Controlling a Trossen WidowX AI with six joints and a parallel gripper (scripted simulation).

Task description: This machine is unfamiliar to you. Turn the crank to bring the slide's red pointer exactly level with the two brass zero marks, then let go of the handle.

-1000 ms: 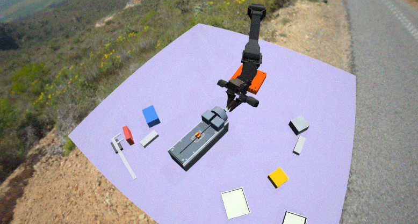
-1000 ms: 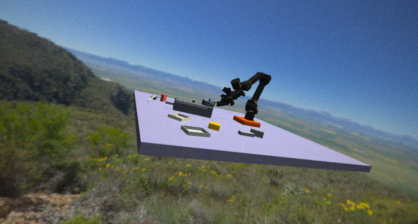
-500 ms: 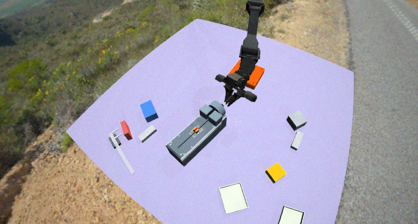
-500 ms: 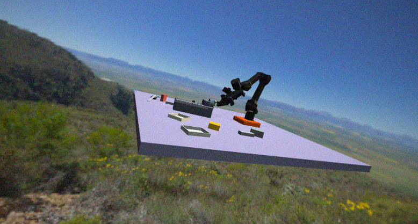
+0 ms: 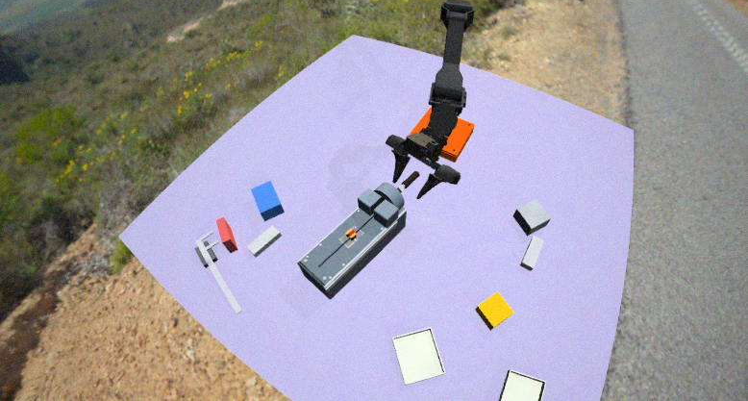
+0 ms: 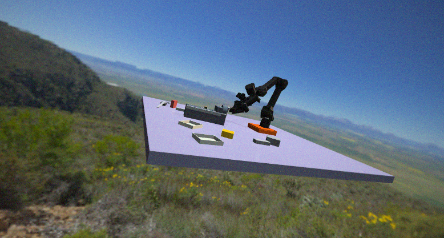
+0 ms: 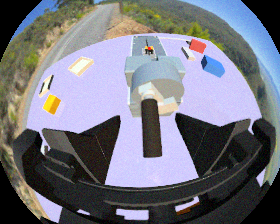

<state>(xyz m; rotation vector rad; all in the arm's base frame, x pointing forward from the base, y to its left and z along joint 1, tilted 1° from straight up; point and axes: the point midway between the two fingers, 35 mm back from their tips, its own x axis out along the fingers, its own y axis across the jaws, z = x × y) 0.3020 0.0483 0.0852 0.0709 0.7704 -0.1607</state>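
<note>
My gripper tip is 3 cm below the dark crank handle and 2 cm past it. Also, from my gripper tip: red pointer (16 cm ahead, 4 cm to the right, 1 cm below); yellow block (31 cm to the left, 13 cm ahead, 8 cm below); grey cube (31 cm to the left, 15 cm behind, 7 cm below).
</note>
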